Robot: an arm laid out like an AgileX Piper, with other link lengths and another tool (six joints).
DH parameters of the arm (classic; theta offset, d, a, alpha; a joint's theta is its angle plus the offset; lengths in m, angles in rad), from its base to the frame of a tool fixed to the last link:
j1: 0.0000 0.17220 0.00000 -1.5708
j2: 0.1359 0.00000 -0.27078 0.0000
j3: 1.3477 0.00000 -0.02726 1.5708
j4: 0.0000 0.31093 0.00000 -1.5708
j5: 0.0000 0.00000 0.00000 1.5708
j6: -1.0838 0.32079 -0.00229 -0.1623
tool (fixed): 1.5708 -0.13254 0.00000 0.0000
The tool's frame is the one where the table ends.
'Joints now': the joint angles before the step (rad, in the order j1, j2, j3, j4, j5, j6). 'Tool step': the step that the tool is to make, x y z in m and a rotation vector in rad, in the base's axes. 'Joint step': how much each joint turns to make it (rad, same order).
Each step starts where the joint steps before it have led.
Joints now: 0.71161 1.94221 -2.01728 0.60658 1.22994 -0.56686
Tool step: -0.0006 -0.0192 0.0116 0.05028 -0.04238 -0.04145
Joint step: -0.02639 -0.11120 0.14338 0.02633 -0.08856 -0.04622
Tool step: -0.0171 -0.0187 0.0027 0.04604 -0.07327 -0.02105
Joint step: 0.00015 -0.15722 0.22183 0.02765 -0.13226 -0.08481
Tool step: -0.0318 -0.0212 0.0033 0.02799 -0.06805 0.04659
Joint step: -0.00001 -0.15756 0.19094 0.04913 -0.05030 -0.12313
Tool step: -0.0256 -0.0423 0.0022 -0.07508 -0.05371 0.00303
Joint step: -0.02558 -0.16243 0.12412 -0.09086 0.05438 0.00040
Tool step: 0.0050 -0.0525 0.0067 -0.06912 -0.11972 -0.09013
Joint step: -0.07512 -0.14114 0.08869 -0.12679 -0.00544 0.00006
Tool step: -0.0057 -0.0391 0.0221 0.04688 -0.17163 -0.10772
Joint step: -0.04144 -0.18236 0.12791 -0.06172 -0.12927 0.00039
